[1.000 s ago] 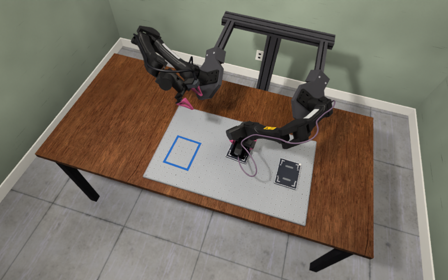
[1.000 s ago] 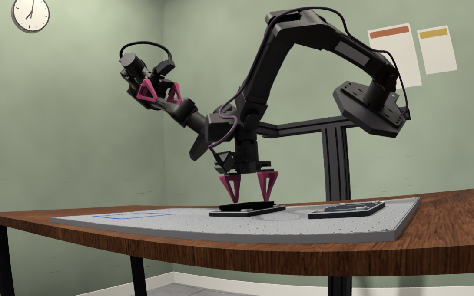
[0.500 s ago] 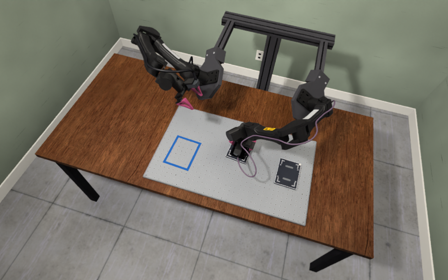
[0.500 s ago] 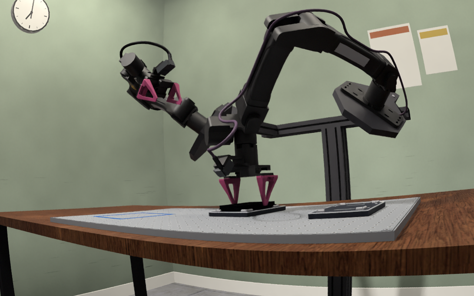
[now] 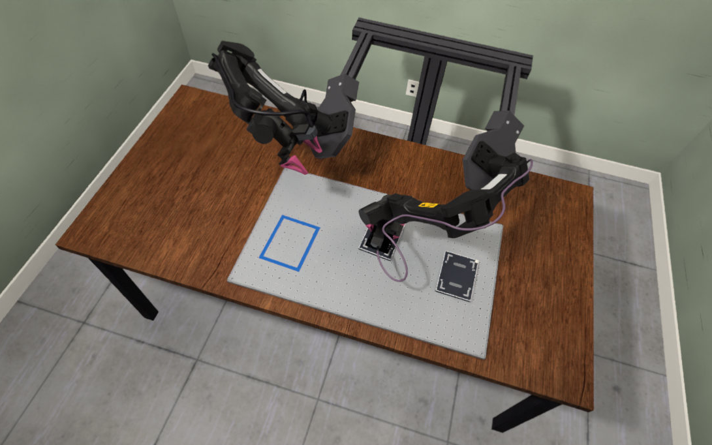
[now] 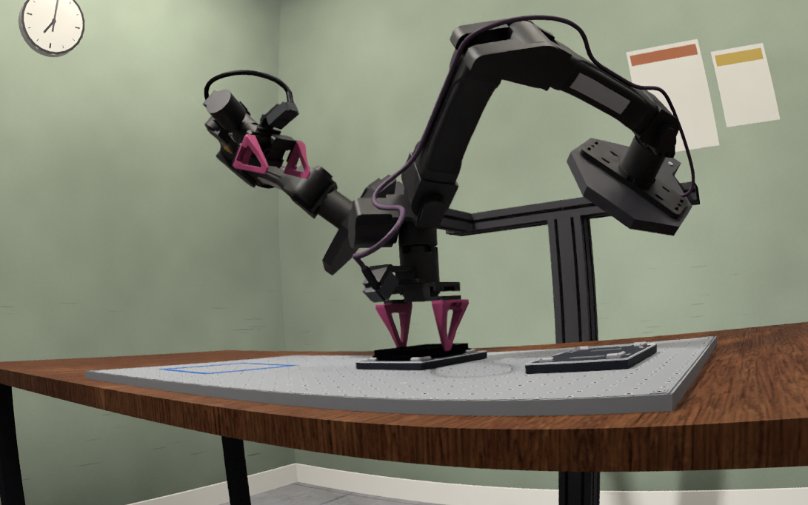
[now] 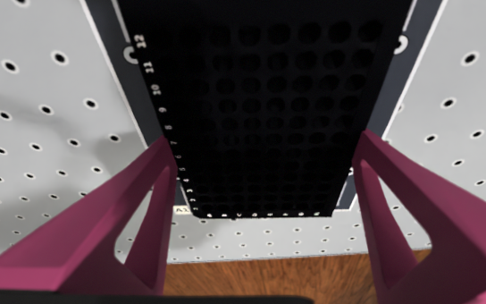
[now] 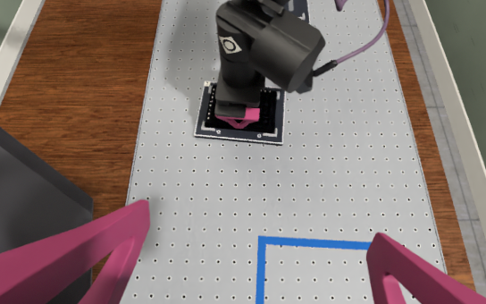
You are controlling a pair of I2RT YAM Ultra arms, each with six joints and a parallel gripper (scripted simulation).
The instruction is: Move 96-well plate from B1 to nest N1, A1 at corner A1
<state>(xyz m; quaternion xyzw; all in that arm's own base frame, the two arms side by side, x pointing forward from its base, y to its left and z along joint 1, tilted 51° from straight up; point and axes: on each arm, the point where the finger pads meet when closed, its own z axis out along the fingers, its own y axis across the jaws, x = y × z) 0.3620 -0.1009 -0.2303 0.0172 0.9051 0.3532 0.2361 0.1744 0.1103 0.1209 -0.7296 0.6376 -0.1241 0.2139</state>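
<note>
Right now the dark nest is 80 mm ahead of my left hand, 290 mm to the left of it and 20 mm below it. The rest, counted from my left hand: A1 label (340 mm to the left, 20 mm below); black 96-well plate (10 mm below).
</note>
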